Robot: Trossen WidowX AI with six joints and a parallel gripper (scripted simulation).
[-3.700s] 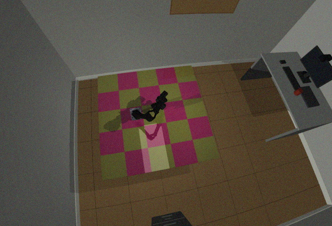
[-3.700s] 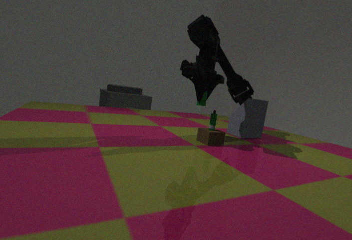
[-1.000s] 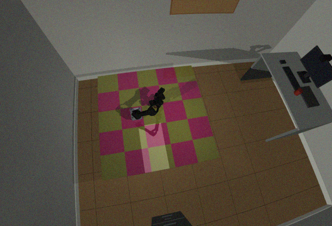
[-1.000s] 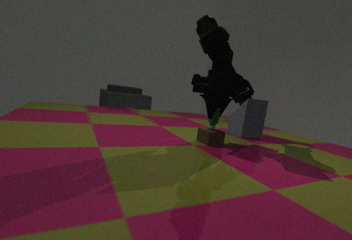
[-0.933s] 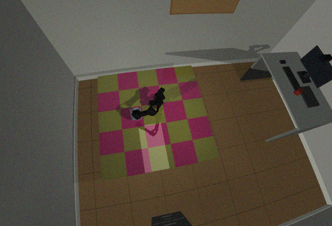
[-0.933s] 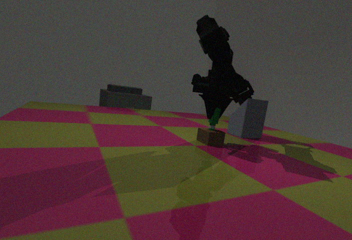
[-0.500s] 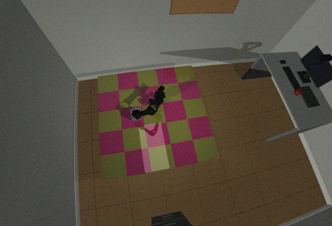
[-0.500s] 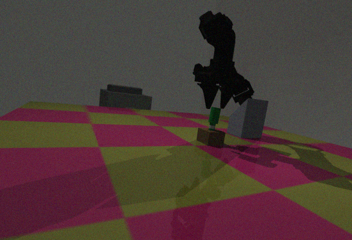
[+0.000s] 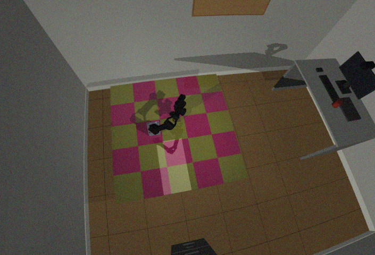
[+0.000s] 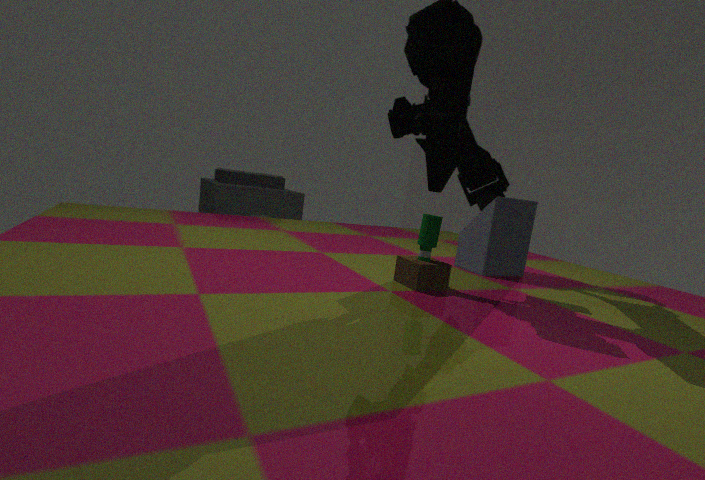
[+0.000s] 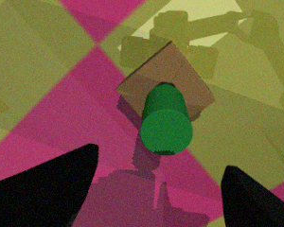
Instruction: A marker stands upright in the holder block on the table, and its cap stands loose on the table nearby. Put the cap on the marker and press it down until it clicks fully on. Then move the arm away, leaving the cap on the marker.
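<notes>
My gripper tip is 60 mm above the green cap. The rest, counted from my gripper tip: brown holder block: 130 mm below.
</notes>
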